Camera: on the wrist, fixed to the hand. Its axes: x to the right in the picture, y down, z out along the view.
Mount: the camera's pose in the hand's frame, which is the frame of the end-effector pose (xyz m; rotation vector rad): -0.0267 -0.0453 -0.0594 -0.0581 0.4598 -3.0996
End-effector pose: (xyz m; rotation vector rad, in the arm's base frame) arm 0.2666 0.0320 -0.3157 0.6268 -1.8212 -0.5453
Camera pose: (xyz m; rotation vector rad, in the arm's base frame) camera 0.3374 0.0112 -0.3448 -2.3022 -1.0044 1.5011
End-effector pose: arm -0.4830 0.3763 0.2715 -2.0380 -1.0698 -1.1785
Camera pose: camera -0.5557 0.3454 0.2786 -1.1443 1.7876 0.9959
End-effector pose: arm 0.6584 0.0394 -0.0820 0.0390 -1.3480 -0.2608
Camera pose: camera 0.7032 -0.0062 -0.1290 -1.9142 -0.4057 2.3948
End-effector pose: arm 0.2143 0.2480 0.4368 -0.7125 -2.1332 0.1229
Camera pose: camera 0.2519 0.1866 0.4700 2.3557 -0.6348 -1.3718
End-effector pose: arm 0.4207 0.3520 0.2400 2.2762 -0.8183 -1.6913
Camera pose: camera 0.4849 0.3937 0.2608 -0.8619 -1.8855 -0.0277
